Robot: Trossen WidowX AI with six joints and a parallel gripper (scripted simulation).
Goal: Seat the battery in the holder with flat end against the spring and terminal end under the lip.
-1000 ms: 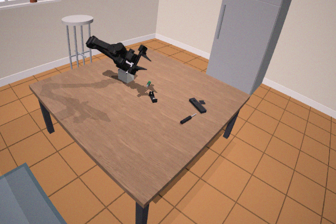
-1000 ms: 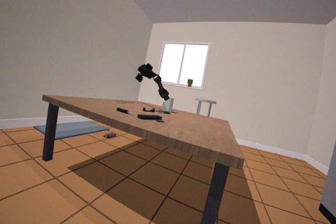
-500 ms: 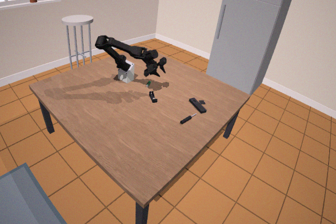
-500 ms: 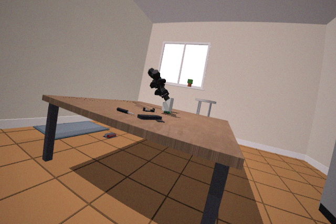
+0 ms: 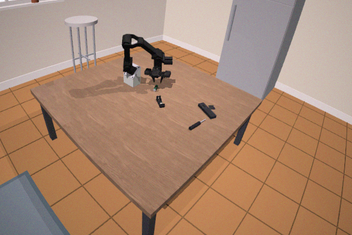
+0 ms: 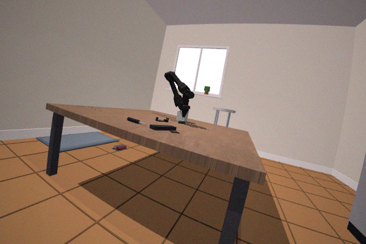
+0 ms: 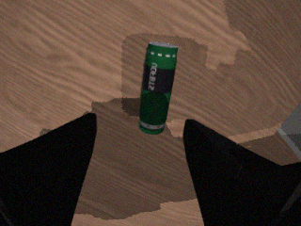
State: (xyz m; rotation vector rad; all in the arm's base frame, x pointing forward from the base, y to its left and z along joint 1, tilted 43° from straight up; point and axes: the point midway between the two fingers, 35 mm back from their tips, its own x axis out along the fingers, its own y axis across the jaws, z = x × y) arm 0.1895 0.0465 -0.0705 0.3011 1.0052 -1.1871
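The grey metal contact lies 160 mm ahead of my gripper tip, 130 mm to the right of it and 40 mm below it. The rest, counted from my gripper tip: black flat device: 420 mm ahead, 40 mm to the left, 40 mm below; black-handled screwdriver: 460 mm ahead, 120 mm to the right, 50 mm below.
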